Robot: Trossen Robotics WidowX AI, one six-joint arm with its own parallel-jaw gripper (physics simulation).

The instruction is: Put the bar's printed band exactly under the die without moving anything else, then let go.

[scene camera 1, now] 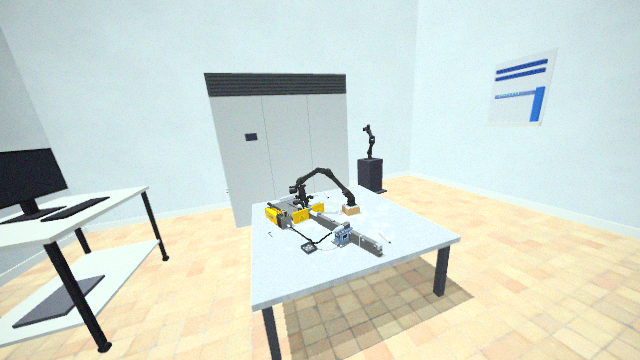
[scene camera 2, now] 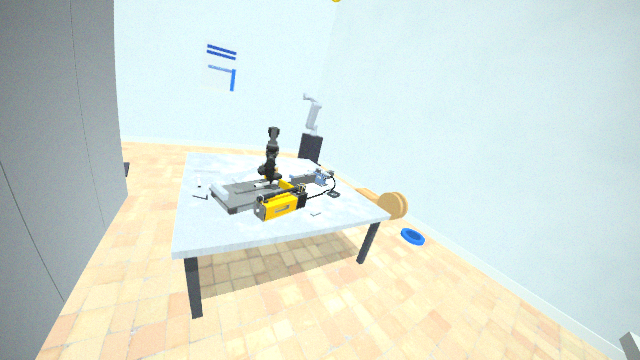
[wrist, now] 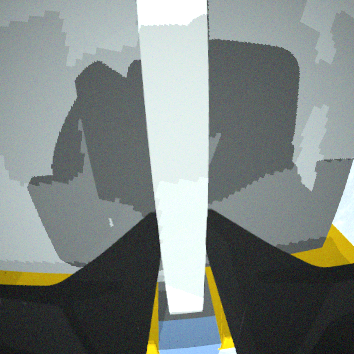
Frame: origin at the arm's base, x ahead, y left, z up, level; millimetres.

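Seen in the pictures: gripper, fingertip midpoint: [scene camera 2: 269, 183] [wrist: 180, 219]; arm's base at its link origin: [scene camera 1: 351, 204].
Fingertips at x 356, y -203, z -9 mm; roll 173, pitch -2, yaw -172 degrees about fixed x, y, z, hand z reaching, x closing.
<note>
Pixels of each thing's top centre, then the offset from my fingertips to it. "spot": a spot on its surface instead. Level surfaces: height alone.
- long white bar at a spot on its surface: [wrist: 175, 125] spot: dx +7, dy -45, dz +11 mm
- grey bed at its surface level: dz -10 mm
- blue part at a spot on its surface: [wrist: 189, 332] spot: dx -9, dy +63, dz +25 mm
- blue device at a spot on its surface: [scene camera 1: 342, 235] spot: dx -1, dy +545, dz +8 mm
- yellow unit at a spot on its surface: [scene camera 2: 280, 207] spot: dx +291, dy -95, dz -2 mm
- small dark box at a spot on its surface: [scene camera 1: 309, 247] [scene camera 2: 331, 194] spot: dx +192, dy +444, dz -58 mm
- thin white piece at its top centre: [scene camera 1: 384, 235] dx -266, dy +656, dz -40 mm
A long white bar [wrist: 175, 125] [scene camera 2: 260, 185] lies above the grey bed [wrist: 30, 115] [scene camera 2: 235, 201], running lengthwise through the wrist view. My gripper [wrist: 180, 219] [scene camera 1: 303, 204] [scene camera 2: 270, 179] is shut on the bar, with one black finger against each side. The bar's near end lies beyond the fingertips, between yellow plates [wrist: 30, 278] [scene camera 1: 300, 216] and over a blue part [wrist: 189, 332]. A blue device [scene camera 1: 342, 235] [scene camera 2: 321, 178] stands at the long grey rail [scene camera 1: 367, 243]. I cannot make out the printed band, and the die is too small to tell.
A yellow unit [scene camera 1: 272, 216] [scene camera 2: 280, 207] sits beside the bed. A black cable runs from it towards the blue device, near a small dark box [scene camera 1: 309, 247] [scene camera 2: 333, 194]. A thin white piece [scene camera 1: 384, 237] lies beside the rail. My arm's base stands on a wooden block [scene camera 1: 351, 210].
</note>
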